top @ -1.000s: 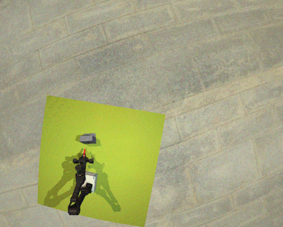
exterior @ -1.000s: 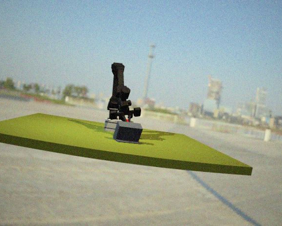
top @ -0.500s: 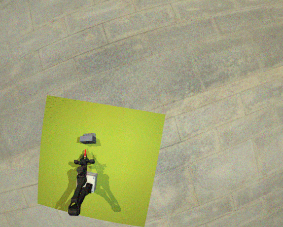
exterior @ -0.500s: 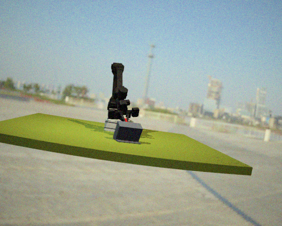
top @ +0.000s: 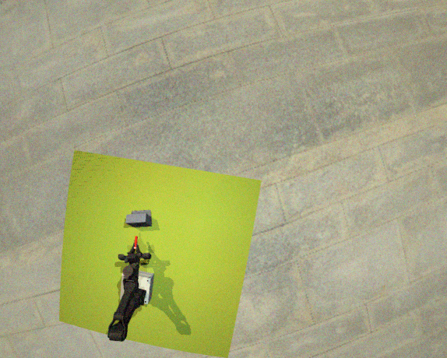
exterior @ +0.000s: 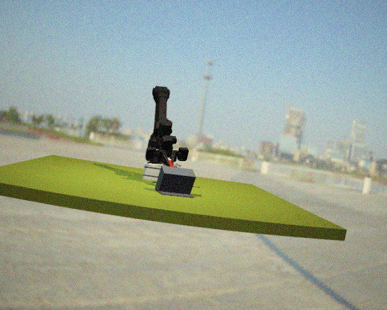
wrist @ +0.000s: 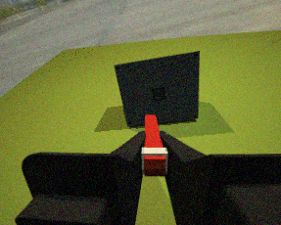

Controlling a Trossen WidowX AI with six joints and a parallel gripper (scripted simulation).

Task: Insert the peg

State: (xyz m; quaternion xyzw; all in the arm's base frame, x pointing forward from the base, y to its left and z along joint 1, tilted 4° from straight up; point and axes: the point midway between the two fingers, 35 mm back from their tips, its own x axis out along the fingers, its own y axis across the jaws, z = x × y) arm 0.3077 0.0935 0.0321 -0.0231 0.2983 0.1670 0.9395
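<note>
Right now the sloped panel is 12 cm ahead of my gripper tip, 3 cm to the left of it and 5 cm below it. The rest, counted from my gripper tip: red square peg 1 cm behind, 1 cm to the right, 1 cm above.
</note>
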